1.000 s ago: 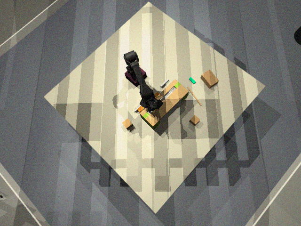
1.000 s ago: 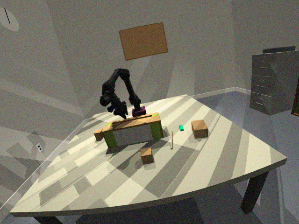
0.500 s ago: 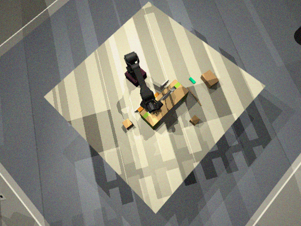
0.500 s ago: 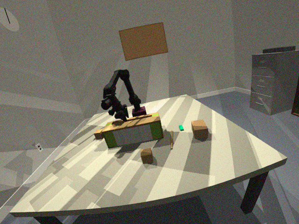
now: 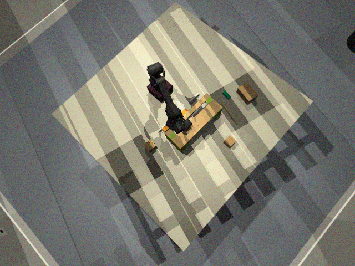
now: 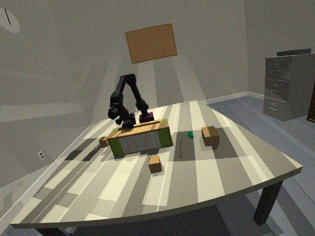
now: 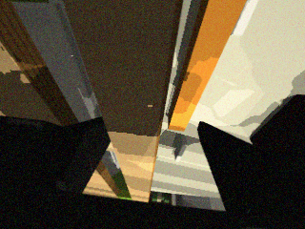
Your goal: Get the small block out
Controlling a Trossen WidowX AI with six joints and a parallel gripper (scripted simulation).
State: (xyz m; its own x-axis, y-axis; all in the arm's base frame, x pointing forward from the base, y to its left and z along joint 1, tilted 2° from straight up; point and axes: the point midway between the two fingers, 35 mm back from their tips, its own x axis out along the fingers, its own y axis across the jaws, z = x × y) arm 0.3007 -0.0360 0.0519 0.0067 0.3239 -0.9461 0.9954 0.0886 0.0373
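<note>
Now: gripper tip 40 mm to the right of the box, 30 mm short of it and 30 mm above it. The rest, counted from my gripper tip: thin wooden stick: 290 mm to the left, 150 mm ahead, 90 mm below; teal block: 370 mm to the left, 80 mm below, 40 mm ahead.
</note>
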